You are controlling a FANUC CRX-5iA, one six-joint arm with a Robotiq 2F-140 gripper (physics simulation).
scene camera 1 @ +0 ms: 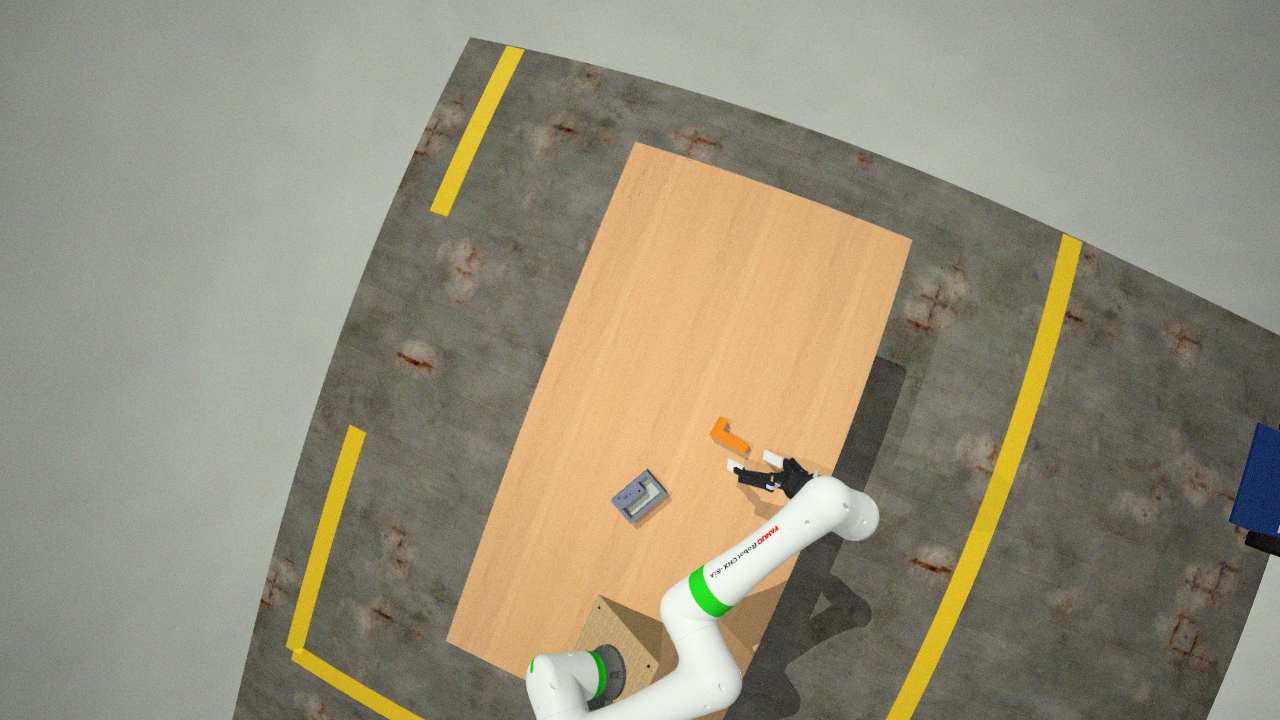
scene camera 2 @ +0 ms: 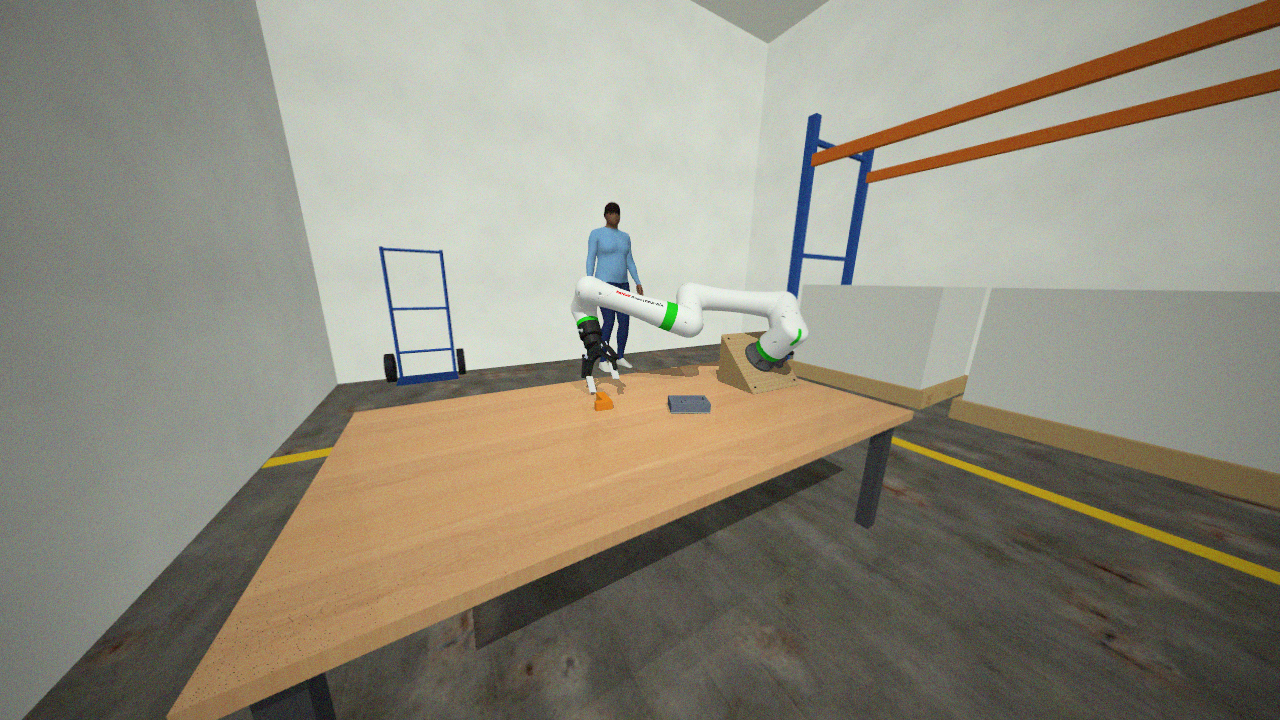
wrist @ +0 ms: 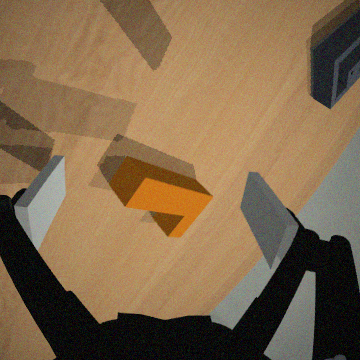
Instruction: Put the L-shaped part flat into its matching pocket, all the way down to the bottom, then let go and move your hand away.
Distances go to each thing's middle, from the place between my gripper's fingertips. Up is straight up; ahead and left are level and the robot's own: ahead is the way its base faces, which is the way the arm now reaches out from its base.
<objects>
Now: the orange L-shaped part (wrist: 177, 199) 4 cm ahead of my hand, 7 cm to the left of it and 3 cm below it. Round my hand: grey block with pocket (scene camera 1: 643, 492) 25 cm behind, 22 cm to the left, 3 cm below.
</objects>
